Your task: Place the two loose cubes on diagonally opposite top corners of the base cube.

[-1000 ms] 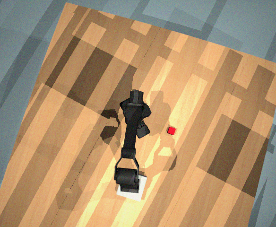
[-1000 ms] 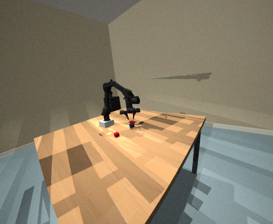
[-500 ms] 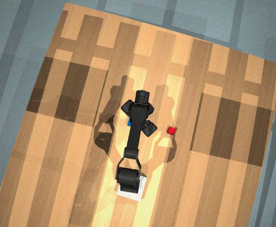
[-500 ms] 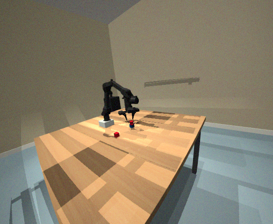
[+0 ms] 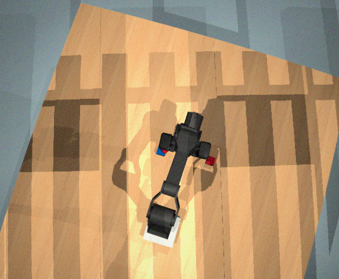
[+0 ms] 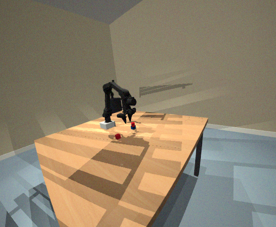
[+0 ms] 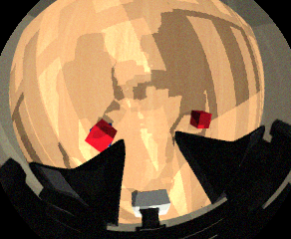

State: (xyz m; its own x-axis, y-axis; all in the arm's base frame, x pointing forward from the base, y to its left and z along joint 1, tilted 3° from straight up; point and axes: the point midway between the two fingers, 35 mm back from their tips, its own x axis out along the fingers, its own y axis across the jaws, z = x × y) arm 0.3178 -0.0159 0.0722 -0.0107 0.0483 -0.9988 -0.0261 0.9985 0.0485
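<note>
My gripper tip is 80 mm to the right of the blue cube, 80 mm above it and 20 mm past it.
</note>
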